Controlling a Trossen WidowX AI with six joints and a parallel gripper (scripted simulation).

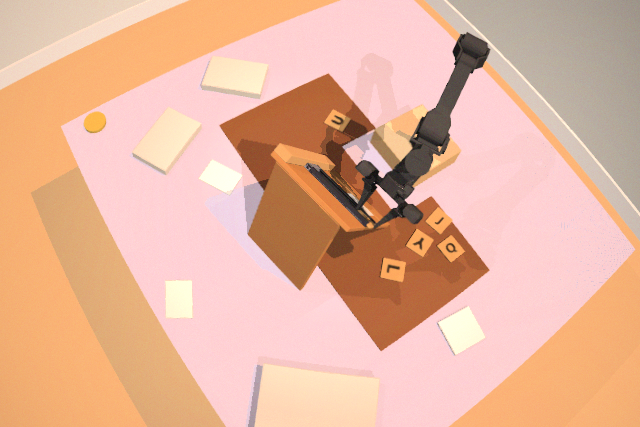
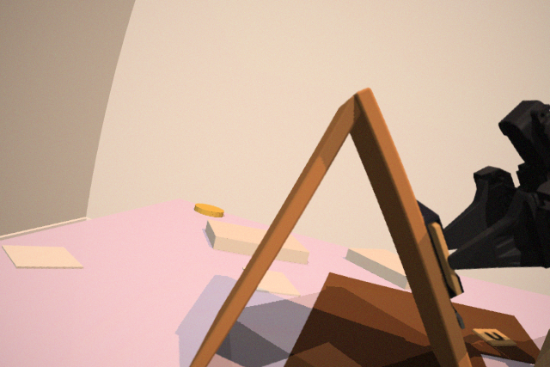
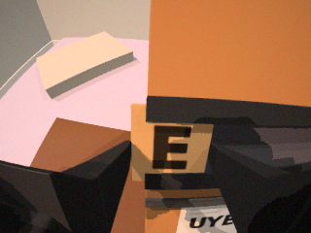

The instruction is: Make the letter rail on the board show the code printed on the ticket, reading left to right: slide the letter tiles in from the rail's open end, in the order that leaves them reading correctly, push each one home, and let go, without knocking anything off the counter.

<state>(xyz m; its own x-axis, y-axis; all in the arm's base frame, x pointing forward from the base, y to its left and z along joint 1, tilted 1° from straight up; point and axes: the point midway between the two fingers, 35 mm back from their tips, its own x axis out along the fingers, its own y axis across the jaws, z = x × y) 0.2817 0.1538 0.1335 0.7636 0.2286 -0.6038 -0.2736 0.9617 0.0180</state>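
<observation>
Right now the white ticket is 8 cm below my gripper tip, 7 cm to the right of it and 4 cm behind it. Round my gripper tip: y tile 17 cm below, 17 cm behind, 6 cm to the left; brown mat 18 cm below, 14 cm to the right, 11 cm behind; letter tile right at my gripper tip.
</observation>
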